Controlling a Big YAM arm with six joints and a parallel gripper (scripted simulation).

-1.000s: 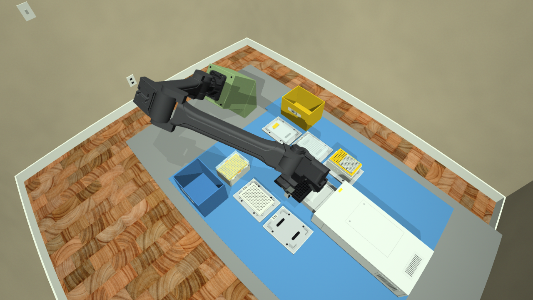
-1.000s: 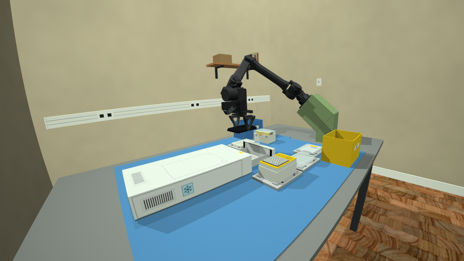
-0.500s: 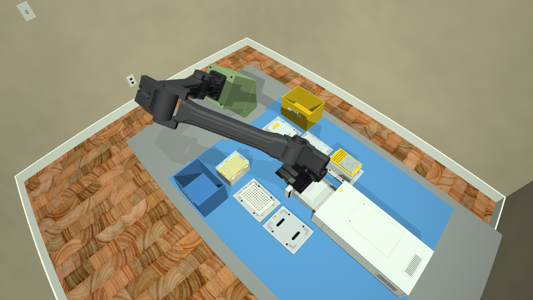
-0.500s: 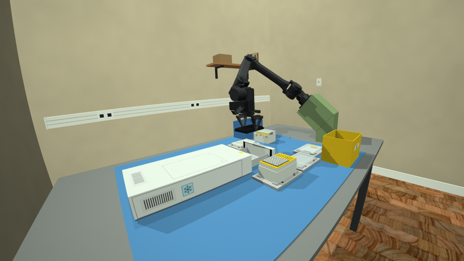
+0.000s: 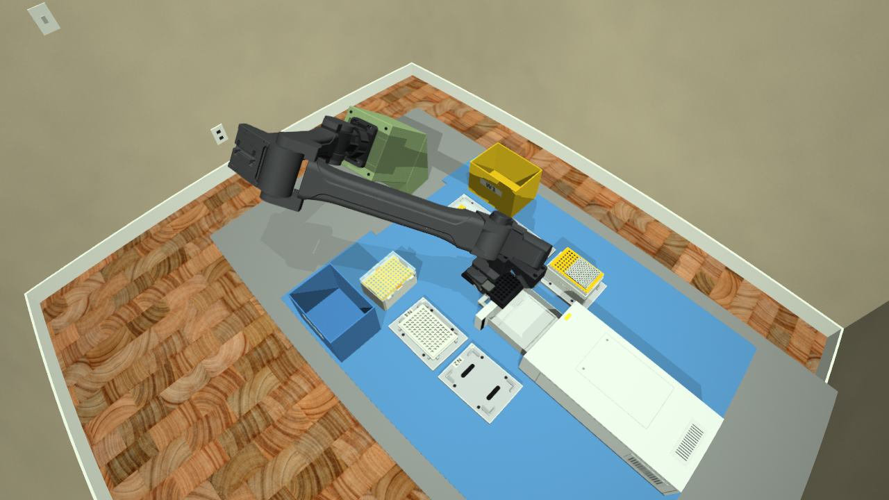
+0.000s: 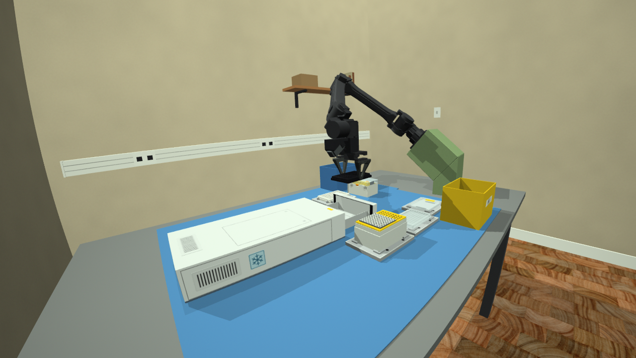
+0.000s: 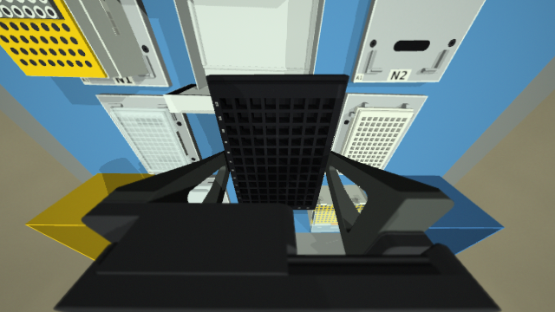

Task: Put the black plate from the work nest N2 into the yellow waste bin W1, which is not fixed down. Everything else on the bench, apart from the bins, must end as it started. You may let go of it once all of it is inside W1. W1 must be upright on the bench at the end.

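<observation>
My hand is 190 mm past the yellow waste bin W1, 370 mm to the right of it and 100 mm above it. Round my hand: drawer (140 mm ahead, 10 mm to the left, 100 mm below); white well plate (80 mm behind, 150 mm to the right, 120 mm below); black plate (right at my hand).
</observation>
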